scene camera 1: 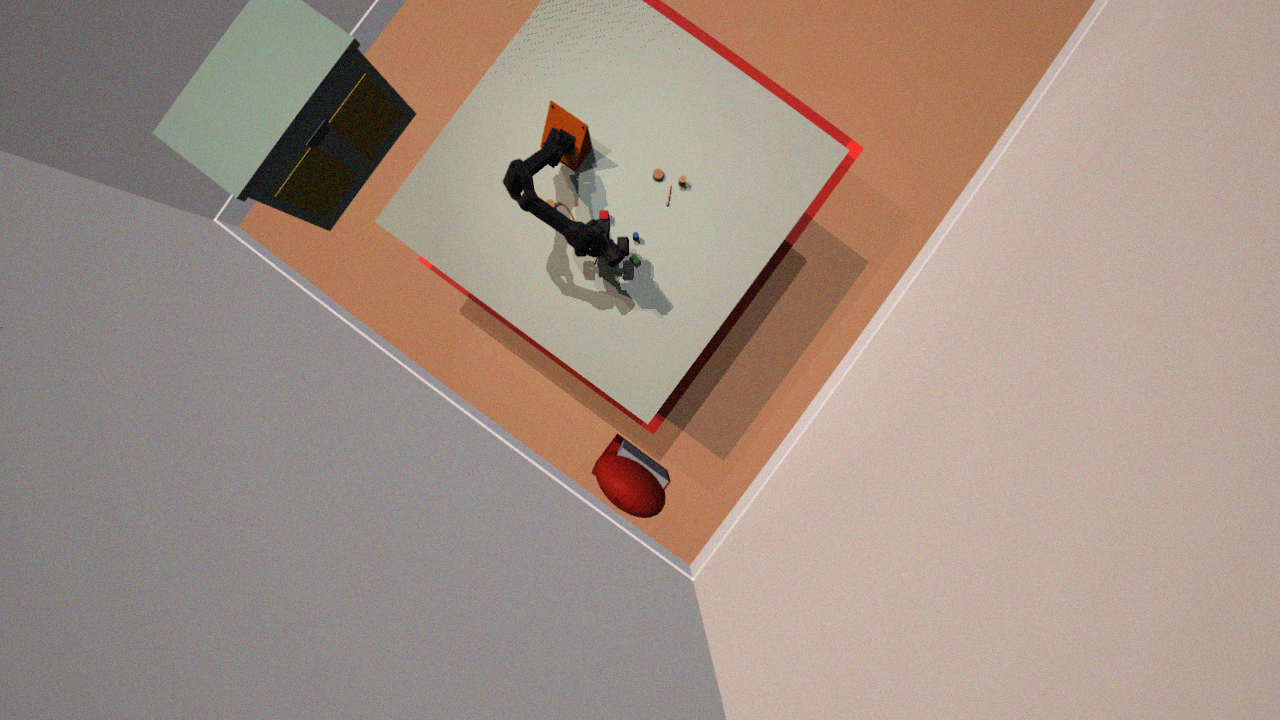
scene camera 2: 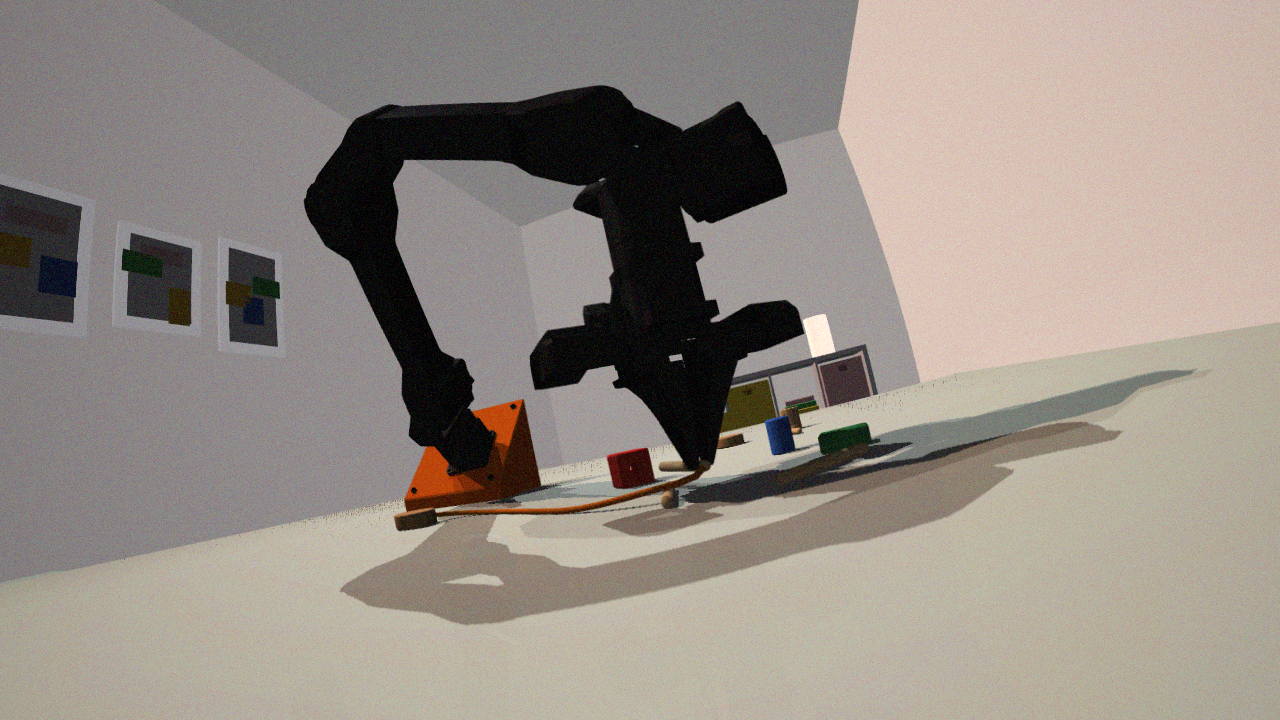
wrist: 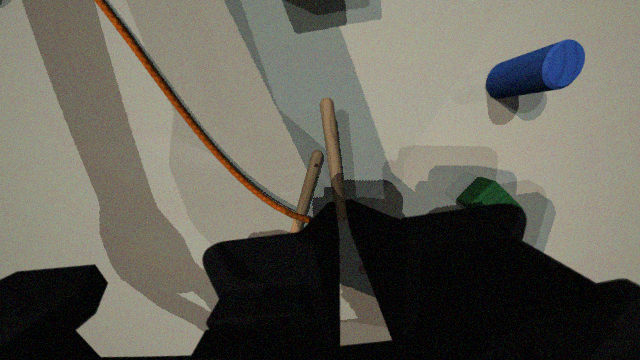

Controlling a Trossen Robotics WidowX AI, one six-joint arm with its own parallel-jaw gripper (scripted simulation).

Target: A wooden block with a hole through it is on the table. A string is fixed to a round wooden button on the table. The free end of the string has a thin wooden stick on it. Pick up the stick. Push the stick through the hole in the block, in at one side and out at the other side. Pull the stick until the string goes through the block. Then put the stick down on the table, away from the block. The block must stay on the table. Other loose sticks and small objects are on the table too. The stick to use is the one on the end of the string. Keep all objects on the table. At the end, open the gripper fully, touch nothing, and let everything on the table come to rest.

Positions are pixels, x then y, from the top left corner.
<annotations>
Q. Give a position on a green block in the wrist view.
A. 483,191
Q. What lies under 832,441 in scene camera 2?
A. A green block.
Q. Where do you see a round wooden button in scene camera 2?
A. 413,519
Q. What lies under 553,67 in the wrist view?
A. A blue cylinder.
</annotations>
